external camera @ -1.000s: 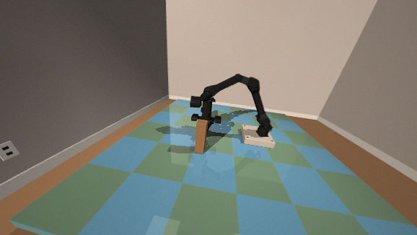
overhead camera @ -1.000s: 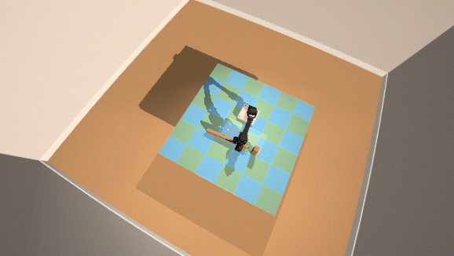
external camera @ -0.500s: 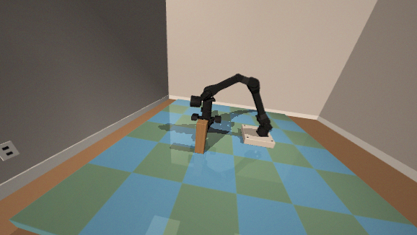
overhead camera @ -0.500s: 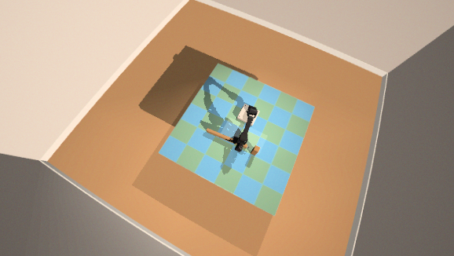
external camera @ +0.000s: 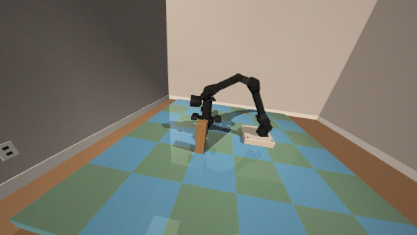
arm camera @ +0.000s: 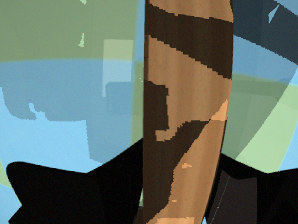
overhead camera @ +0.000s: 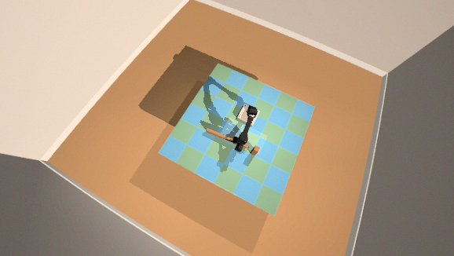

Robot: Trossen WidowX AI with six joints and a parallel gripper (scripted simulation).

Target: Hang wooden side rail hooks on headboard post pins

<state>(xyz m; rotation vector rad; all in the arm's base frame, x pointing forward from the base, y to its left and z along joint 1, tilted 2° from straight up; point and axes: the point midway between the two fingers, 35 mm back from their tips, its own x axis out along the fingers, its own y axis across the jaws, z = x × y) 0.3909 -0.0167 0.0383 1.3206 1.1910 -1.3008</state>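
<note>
Right now the wooden headboard post is 3 cm ahead of my gripper tip, 16 cm to the left of it and 5 cm above it.
</note>
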